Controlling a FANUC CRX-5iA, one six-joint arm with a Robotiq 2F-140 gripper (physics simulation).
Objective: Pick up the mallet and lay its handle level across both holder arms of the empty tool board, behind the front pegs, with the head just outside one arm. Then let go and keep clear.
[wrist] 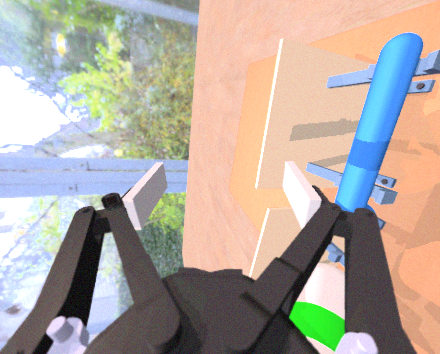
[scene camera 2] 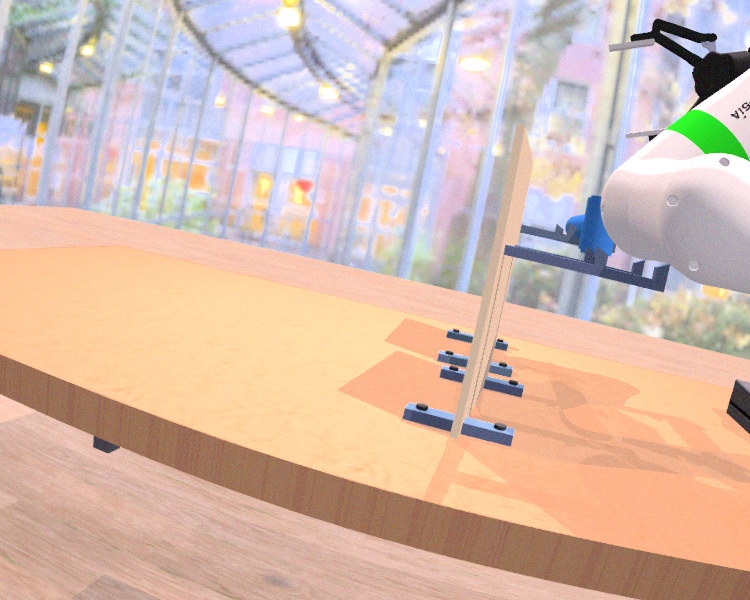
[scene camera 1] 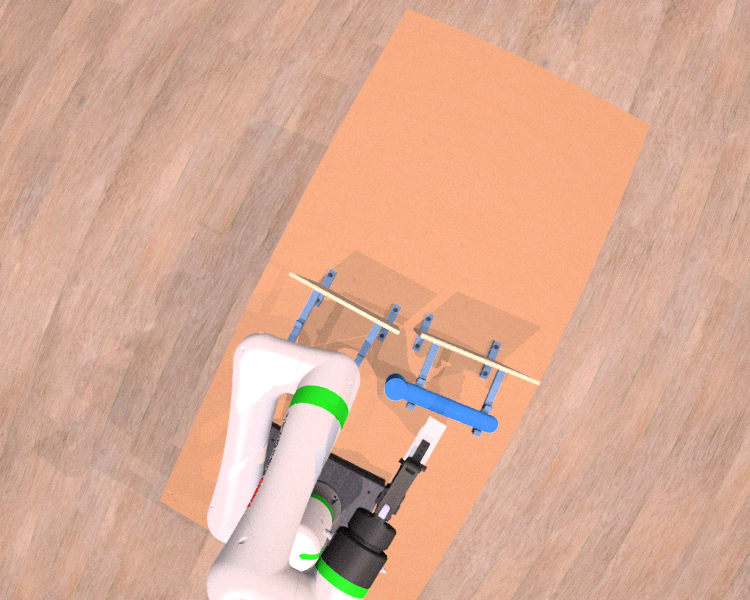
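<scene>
The blue mallet (scene camera 1: 447, 407) (scene camera 2: 595, 228) (wrist: 382, 110) lies across both holder arms of one tool board (scene camera 1: 481, 360) (wrist: 310, 100). Its head (scene camera 1: 395, 387) is just outside the arm nearer the empty board; in the wrist view a finger hides most of the head. The empty tool board (scene camera 1: 344, 304) (scene camera 2: 511, 193) (wrist: 267, 232) stands beside it. Its holder arms (scene camera 1: 304, 315) (scene camera 2: 550, 257) have upright pegs in scene camera 2; the robot's arm covers their front ends in scene camera 1. My gripper (scene camera 1: 429, 436) (scene camera 2: 636, 89) (wrist: 223, 174) is open and empty, apart from the mallet, on its front side.
The robot's white arm (scene camera 1: 300, 431) (scene camera 2: 681, 206) (wrist: 320, 287) passes over the front of the empty board. The dark base plate (scene camera 1: 359, 478) lies on the orange table top (scene camera 1: 475, 156) (scene camera 2: 187, 312). Dark blue feet (scene camera 2: 481, 431) hold the boards upright.
</scene>
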